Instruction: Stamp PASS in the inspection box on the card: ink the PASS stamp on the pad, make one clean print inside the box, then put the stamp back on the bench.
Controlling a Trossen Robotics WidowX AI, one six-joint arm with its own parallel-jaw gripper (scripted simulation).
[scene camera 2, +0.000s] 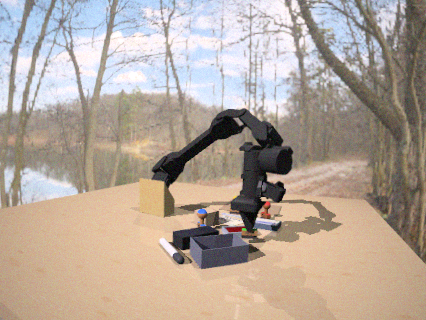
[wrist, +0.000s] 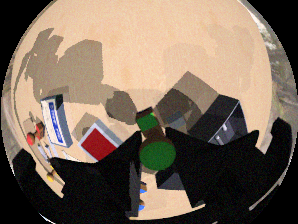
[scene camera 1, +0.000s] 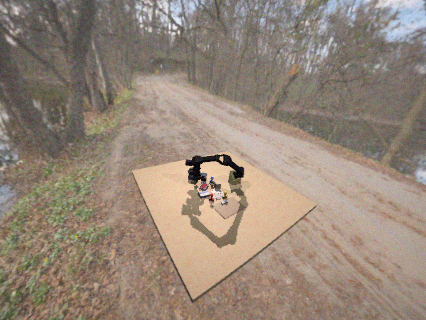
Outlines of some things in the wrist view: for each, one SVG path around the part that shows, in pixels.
My gripper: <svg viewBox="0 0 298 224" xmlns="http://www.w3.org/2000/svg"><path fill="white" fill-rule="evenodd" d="M293 133L290 124L277 117L270 131L273 140L263 155L255 147L258 129L229 144L216 145L165 128L165 136L177 151L174 165L190 206L205 206L157 220L129 220L138 217L141 131L130 135L97 163L56 156L49 159L65 183L61 190L63 198L36 172L32 153L20 149L12 160L12 168L25 197L41 216L48 218L49 224L250 224L279 188L275 185L254 209L249 209L285 172Z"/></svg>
A green-knobbed stamp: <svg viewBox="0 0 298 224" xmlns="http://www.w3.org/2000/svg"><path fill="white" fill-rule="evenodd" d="M150 105L144 111L137 112L136 123L145 137L140 151L138 151L138 156L140 156L141 164L145 165L146 168L152 169L152 171L164 171L173 163L177 151L172 144L172 140L162 132L161 125L158 123L156 115L154 115L152 105Z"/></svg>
A dark tray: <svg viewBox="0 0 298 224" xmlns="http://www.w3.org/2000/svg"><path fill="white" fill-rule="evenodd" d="M239 100L226 95L217 96L213 104L210 104L208 111L189 129L189 135L216 145L229 144L231 141L247 135L249 129L247 129L245 113L243 113Z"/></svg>
